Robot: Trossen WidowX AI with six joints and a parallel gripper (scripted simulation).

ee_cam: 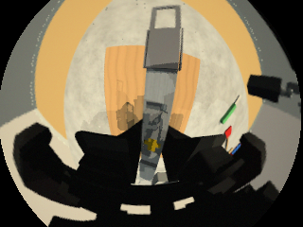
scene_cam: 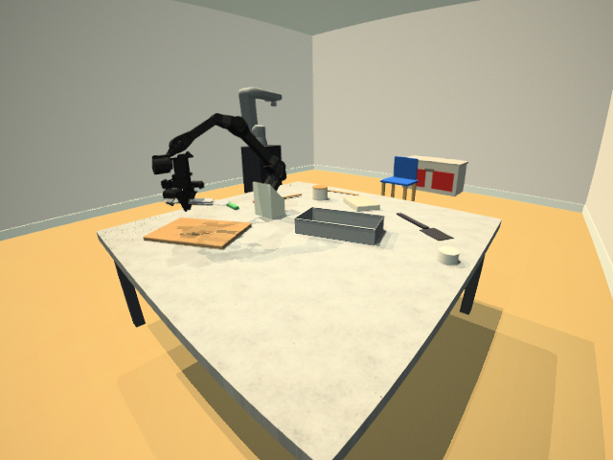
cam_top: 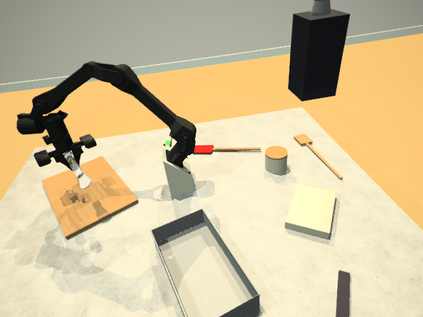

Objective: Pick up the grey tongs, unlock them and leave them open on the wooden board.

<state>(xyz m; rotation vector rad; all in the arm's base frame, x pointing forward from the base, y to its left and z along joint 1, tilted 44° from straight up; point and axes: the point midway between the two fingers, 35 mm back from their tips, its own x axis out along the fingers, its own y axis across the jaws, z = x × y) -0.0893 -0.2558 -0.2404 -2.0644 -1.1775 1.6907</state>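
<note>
Now: gripper tip 80 mm above the wooden board, 30 mm short of it and 20 mm to the right of it. Round my gripper tip: green item 330 mm to the left, 210 mm behind, 80 mm below; then red-handled tool 540 mm to the left, 90 mm behind, 80 mm below; then yellow lock piece 40 mm above.
</note>
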